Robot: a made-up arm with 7 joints. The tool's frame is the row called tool. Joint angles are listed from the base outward.
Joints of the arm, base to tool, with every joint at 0 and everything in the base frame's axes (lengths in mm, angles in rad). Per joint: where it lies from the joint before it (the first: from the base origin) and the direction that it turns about. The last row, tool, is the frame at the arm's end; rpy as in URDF.
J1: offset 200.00 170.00 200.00 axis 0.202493 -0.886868 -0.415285
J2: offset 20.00 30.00 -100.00 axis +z
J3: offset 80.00 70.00 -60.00 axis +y
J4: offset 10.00 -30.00 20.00 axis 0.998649 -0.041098 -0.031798
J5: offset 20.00 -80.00 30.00 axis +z
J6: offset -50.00 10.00 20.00 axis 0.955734 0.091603 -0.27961
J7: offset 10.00 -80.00 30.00 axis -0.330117 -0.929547 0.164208
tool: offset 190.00 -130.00 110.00 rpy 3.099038 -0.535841 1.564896
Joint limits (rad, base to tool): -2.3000..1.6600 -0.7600..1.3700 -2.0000..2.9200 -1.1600..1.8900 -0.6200..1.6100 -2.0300..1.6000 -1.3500..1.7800
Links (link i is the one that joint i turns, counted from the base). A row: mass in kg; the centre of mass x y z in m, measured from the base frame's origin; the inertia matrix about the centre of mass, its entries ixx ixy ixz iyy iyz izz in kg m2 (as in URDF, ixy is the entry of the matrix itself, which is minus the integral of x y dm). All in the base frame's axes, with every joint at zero. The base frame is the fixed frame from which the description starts. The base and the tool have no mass.
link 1: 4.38; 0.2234 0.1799 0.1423; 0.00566 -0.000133 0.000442 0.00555 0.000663 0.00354
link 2: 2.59; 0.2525 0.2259 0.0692; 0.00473 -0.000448 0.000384 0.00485 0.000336 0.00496
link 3: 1.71; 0.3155 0.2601 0.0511; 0.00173 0 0 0.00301 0 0.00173
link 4: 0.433; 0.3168 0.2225 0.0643; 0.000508 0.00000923 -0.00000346 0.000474 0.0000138 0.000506
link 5: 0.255; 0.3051 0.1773 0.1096; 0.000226 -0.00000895 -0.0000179 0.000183 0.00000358 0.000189
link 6: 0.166; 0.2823 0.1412 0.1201; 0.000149 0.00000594 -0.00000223 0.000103 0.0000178 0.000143
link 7: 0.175; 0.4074 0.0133 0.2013; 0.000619 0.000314 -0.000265 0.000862 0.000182 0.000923
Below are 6 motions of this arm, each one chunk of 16 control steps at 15 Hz.
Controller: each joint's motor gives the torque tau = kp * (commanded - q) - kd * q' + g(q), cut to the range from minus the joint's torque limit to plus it. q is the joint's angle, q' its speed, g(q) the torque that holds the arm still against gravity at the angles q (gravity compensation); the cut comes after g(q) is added. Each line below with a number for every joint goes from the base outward.
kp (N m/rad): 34 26 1.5 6.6 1.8 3.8 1.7
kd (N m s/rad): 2 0.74 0.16 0.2 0.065 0.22 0.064
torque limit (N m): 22 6 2.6 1.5 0.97 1.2 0.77
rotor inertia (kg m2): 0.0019 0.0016 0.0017 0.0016 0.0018 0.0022 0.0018
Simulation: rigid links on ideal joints. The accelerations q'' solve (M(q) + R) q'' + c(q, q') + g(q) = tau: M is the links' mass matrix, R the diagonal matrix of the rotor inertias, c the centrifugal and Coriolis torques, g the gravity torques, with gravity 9.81 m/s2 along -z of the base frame. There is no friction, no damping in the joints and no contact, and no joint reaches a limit. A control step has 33 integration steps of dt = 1/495 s. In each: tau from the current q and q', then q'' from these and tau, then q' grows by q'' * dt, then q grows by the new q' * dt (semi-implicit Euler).
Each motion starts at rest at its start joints. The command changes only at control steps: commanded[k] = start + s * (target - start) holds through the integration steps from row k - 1 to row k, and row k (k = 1, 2, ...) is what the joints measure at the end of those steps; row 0 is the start. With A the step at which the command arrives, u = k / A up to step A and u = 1 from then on. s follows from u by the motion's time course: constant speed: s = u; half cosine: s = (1 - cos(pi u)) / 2; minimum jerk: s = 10 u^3 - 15 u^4 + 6 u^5; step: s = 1 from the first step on.
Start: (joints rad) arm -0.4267 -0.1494 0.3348 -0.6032 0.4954 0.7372 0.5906
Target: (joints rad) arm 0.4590 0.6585 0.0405 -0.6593 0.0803 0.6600 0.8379
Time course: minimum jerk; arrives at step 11
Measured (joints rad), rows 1 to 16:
1: -0.4244 -0.1448 0.3356 -0.6013 0.4931 0.7382 0.5904
2: -0.4080 -0.1155 0.3406 -0.5921 0.4792 0.7440 0.5888
3: -0.3612 -0.0448 0.3523 -0.5814 0.4488 0.7540 0.5850
4: -0.2733 0.0659 0.3697 -0.5806 0.4105 0.7591 0.5867
5: -0.1457 0.2014 0.3882 -0.5956 0.3767 0.7489 0.6053
6: 0.0082 0.3407 0.3995 -0.6254 0.3492 0.7197 0.6469
7: 0.1676 0.4648 0.3915 -0.6623 0.3145 0.6778 0.7087
8: 0.3102 0.5600 0.3509 -0.6947 0.2574 0.6367 0.7790
9: 0.4167 0.6185 0.2707 -0.7114 0.1785 0.6098 0.8437
10: 0.4772 0.6412 0.1586 -0.7080 0.0949 0.6049 0.8925
11: 0.4953 0.6426 0.0373 -0.6883 0.0265 0.6216 0.9181
12: 0.4882 0.6459 -0.0658 -0.6641 -0.0153 0.6498 0.9184
13: 0.4718 0.6542 -0.1313 -0.6492 -0.0251 0.6733 0.9010
14: 0.4574 0.6607 -0.1508 -0.6455 -0.0061 0.6829 0.8783
15: 0.4510 0.6626 -0.1281 -0.6497 0.0290 0.6792 0.8587
16: 0.4520 0.6614 -0.0766 -0.6574 0.0651 0.6685 0.8452

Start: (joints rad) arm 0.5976 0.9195 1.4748 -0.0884 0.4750 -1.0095 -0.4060
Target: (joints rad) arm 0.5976 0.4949 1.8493 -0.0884 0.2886 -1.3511 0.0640
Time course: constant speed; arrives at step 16
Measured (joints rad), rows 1 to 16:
1: 0.5930 0.8983 1.4815 -0.0931 0.4607 -1.0261 -0.3825
2: 0.5916 0.8701 1.4999 -0.0912 0.4518 -1.0478 -0.3445
3: 0.5937 0.8408 1.5222 -0.0894 0.4461 -1.0691 -0.3121
4: 0.5971 0.8120 1.5440 -0.0883 0.4344 -1.0893 -0.2852
5: 0.5997 0.7841 1.5645 -0.0867 0.4187 -1.1085 -0.2601
6: 0.6009 0.7570 1.5850 -0.0853 0.4038 -1.1276 -0.2342
7: 0.6008 0.7307 1.6070 -0.0850 0.3914 -1.1479 -0.2060
8: 0.6000 0.7048 1.6310 -0.0860 0.3809 -1.1698 -0.1754
9: 0.5989 0.6792 1.6561 -0.0874 0.3709 -1.1926 -0.1437
10: 0.5979 0.6533 1.6817 -0.0886 0.3604 -1.2154 -0.1125
11: 0.5973 0.6269 1.7071 -0.0890 0.3490 -1.2375 -0.0826
12: 0.5971 0.6002 1.7319 -0.0887 0.3368 -1.2588 -0.0539
13: 0.5973 0.5733 1.7562 -0.0881 0.3242 -1.2794 -0.0260
14: 0.5978 0.5463 1.7798 -0.0875 0.3118 -1.2999 0.0021
15: 0.5982 0.5195 1.8030 -0.0872 0.2998 -1.3207 0.0308
16: 0.5984 0.4929 1.8257 -0.0873 0.2884 -1.3420 0.0604

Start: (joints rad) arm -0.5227 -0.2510 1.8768 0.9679 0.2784 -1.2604 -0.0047
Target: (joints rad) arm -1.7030 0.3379 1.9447 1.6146 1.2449 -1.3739 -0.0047
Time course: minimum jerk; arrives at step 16
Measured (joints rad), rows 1 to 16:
1: -0.5234 -0.2501 1.8762 0.9690 0.2796 -1.2605 -0.0050
2: -0.5294 -0.2437 1.8725 0.9767 0.2887 -1.2612 -0.0064
3: -0.5496 -0.2265 1.8633 0.9969 0.3160 -1.2637 -0.0069
4: -0.5939 -0.1952 1.8493 1.0317 0.3686 -1.2695 -0.0034
5: -0.6676 -0.1494 1.8349 1.0806 0.4463 -1.2796 0.0045
6: -0.7706 -0.0909 1.8255 1.1414 0.5437 -1.2936 0.0133
7: -0.8977 -0.0232 1.8253 1.2114 0.6524 -1.3091 0.0180
8: -1.0406 0.0489 1.8360 1.2872 0.7642 -1.3233 0.0153
9: -1.1898 0.1205 1.8568 1.3647 0.8725 -1.3338 0.0052
10: -1.3350 0.1875 1.8844 1.4386 0.9726 -1.3408 -0.0083
11: -1.4665 0.2461 1.9144 1.5038 1.0615 -1.3461 -0.0195
12: -1.5760 0.2934 1.9425 1.5556 1.1363 -1.3521 -0.0242
13: -1.6575 0.3269 1.9650 1.5917 1.1940 -1.3594 -0.0215
14: -1.7085 0.3459 1.9799 1.6120 1.2317 -1.3672 -0.0144
15: -1.7304 0.3514 1.9860 1.6191 1.2490 -1.3730 -0.0076
16: -1.7293 0.3475 1.9835 1.6178 1.2500 -1.3755 -0.0046

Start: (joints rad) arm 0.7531 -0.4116 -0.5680 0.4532 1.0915 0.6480 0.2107
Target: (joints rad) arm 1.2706 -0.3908 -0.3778 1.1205 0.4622 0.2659 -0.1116
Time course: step
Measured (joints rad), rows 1 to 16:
1: 0.9102 -0.3791 -0.6138 0.8540 0.7847 0.2963 -0.0935
2: 1.1823 -0.3743 -0.5739 1.2198 0.4848 0.2359 0.0024
3: 1.3599 -0.3880 -0.4232 1.2039 0.3259 0.2983 -0.0461
4: 1.3906 -0.4105 -0.3289 1.1402 0.3373 0.3066 -0.1520
5: 1.3361 -0.4030 -0.3068 1.1205 0.4180 0.2852 -0.1366
6: 1.2732 -0.3870 -0.3296 1.1162 0.4716 0.2647 -0.0981
7: 1.2419 -0.3839 -0.3606 1.1140 0.4836 0.2573 -0.0970
8: 1.2434 -0.3879 -0.3770 1.1160 0.4744 0.2597 -0.1093
9: 1.2596 -0.3908 -0.3794 1.1203 0.4626 0.2645 -0.1140
10: 1.2735 -0.3917 -0.3775 1.1227 0.4576 0.2673 -0.1135
11: 1.2783 -0.3917 -0.3773 1.1222 0.4597 0.2676 -0.1127
12: 1.2763 -0.3912 -0.3793 1.1206 0.4643 0.2662 -0.1118
13: 1.2723 -0.3907 -0.3817 1.1196 0.4669 0.2649 -0.1108
14: 1.2696 -0.3905 -0.3827 1.1195 0.4662 0.2645 -0.1105
15: 1.2689 -0.3906 -0.3817 1.1199 0.4638 0.2649 -0.1108
16: 1.2696 -0.3908 -0.3795 1.1205 0.4614 0.2657 -0.1114

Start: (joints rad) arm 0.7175 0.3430 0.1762 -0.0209 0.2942 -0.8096 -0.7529
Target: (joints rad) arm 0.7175 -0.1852 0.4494 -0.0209 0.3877 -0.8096 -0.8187
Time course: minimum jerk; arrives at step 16
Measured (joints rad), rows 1 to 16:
1: 0.7173 0.3421 0.1764 -0.0212 0.2946 -0.8098 -0.7526
2: 0.7164 0.3359 0.1776 -0.0226 0.2973 -0.8110 -0.7511
3: 0.7148 0.3198 0.1812 -0.0246 0.3037 -0.8134 -0.7482
4: 0.7134 0.2914 0.1887 -0.0262 0.3132 -0.8161 -0.7459
5: 0.7131 0.2505 0.2016 -0.0271 0.3233 -0.8182 -0.7470
6: 0.7140 0.1988 0.2205 -0.0268 0.3321 -0.8187 -0.7528
7: 0.7158 0.1392 0.2454 -0.0255 0.3392 -0.8174 -0.7633
8: 0.7180 0.0756 0.2753 -0.0233 0.3452 -0.8146 -0.7769
9: 0.7199 0.0123 0.3084 -0.0208 0.3507 -0.8111 -0.7917
10: 0.7211 -0.0467 0.3424 -0.0183 0.3564 -0.8076 -0.8056
11: 0.7215 -0.0979 0.3746 -0.0162 0.3622 -0.8045 -0.8174
12: 0.7212 -0.1384 0.4031 -0.0147 0.3675 -0.8023 -0.8263
13: 0.7205 -0.1668 0.4264 -0.0138 0.3720 -0.8009 -0.8321
14: 0.7197 -0.1830 0.4434 -0.0138 0.3755 -0.8004 -0.8347
15: 0.7189 -0.1886 0.4542 -0.0148 0.3784 -0.8010 -0.8340
16: 0.7182 -0.1875 0.4594 -0.0169 0.3817 -0.8029 -0.8300

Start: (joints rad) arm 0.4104 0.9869 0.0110 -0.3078 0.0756 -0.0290 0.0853
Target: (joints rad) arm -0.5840 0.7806 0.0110 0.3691 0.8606 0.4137 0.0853
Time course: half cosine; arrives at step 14
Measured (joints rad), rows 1 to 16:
1: 0.4055 0.9821 0.0093 -0.3035 0.0829 -0.0284 0.0916
2: 0.3863 0.9695 0.0020 -0.2855 0.1081 -0.0231 0.1082
3: 0.3452 0.9528 -0.0125 -0.2485 0.1522 -0.0072 0.1254
4: 0.2789 0.9348 -0.0300 -0.1935 0.2091 0.0223 0.1338
5: 0.1897 0.9160 -0.0423 -0.1241 0.2754 0.0646 0.1326
6: 0.0838 0.8963 -0.0420 -0.0454 0.3516 0.1161 0.1241
7: -0.0311 0.8761 -0.0254 0.0368 0.4390 0.1723 0.1102
8: -0.1481 0.8566 0.0051 0.1174 0.5350 0.2291 0.0925
9: -0.2616 0.8389 0.0414 0.1930 0.6317 0.2839 0.0730
10: -0.3670 0.8238 0.0739 0.2610 0.7179 0.3346 0.0543
11: -0.4595 0.8117 0.0968 0.3181 0.7850 0.3788 0.0395
12: -0.5338 0.8031 0.1090 0.3608 0.8305 0.4134 0.0304
13: -0.5855 0.7982 0.1126 0.3863 0.8566 0.4362 0.0267
14: -0.6111 0.7971 0.1105 0.3936 0.8658 0.4461 0.0268
15: -0.6138 0.7949 0.1024 0.3872 0.8665 0.4445 0.0331
16: -0.6031 0.7876 0.0850 0.3772 0.8661 0.4349 0.0509

